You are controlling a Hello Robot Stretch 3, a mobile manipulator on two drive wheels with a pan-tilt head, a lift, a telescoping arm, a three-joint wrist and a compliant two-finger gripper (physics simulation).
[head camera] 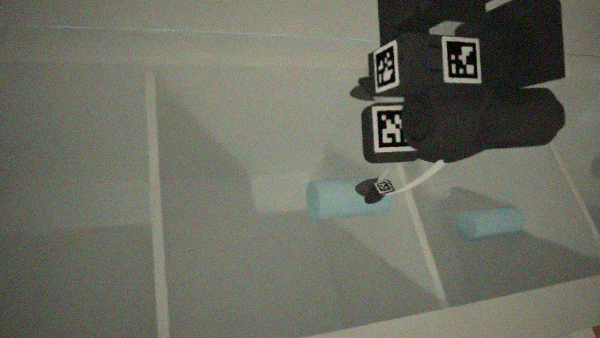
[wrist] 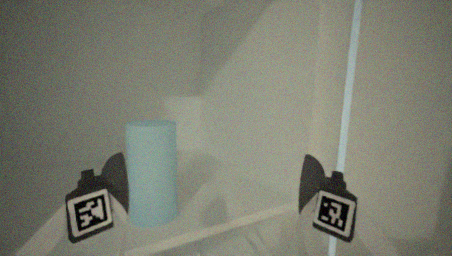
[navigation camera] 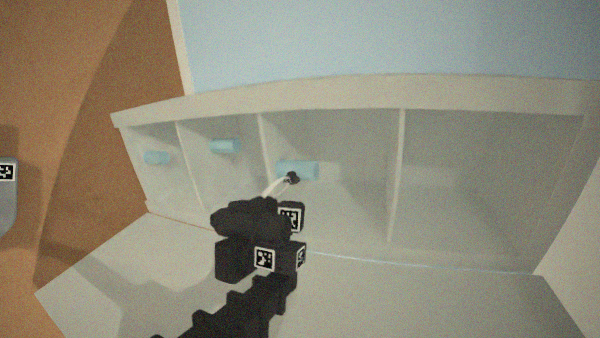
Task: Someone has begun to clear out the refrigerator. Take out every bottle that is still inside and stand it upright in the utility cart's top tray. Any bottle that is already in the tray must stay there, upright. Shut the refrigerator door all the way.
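Observation:
The refrigerator is open, with its shelf edges (head camera: 156, 210) (navigation camera: 398, 175) (wrist: 220, 229) running across the compartments. A large light-blue bottle (head camera: 332, 200) (navigation camera: 307, 170) (wrist: 152, 172) stands upright on a shelf. A smaller bottle (head camera: 492, 223) (navigation camera: 225, 146) is one compartment over, and a third bottle (navigation camera: 156, 158) is in the end compartment. My gripper (head camera: 366, 141) (wrist: 215, 174) is open, with nothing held. In the wrist view the large bottle is beside the left fingertip, inside the opening and apart from the right one. In the navigation view one fingertip (navigation camera: 292, 177) overlaps the bottle; the other is hidden. The cart's tray does not show.
The pale refrigerator door (navigation camera: 425, 305) (wrist: 400, 115) stands open beside the compartments, past a thin light-blue gap line. The refrigerator's frame (navigation camera: 325, 95) borders the shelves. Brown floor (navigation camera: 60, 75) shows at the left. A grey rounded thing (navigation camera: 7, 205) with a marker is at the left edge.

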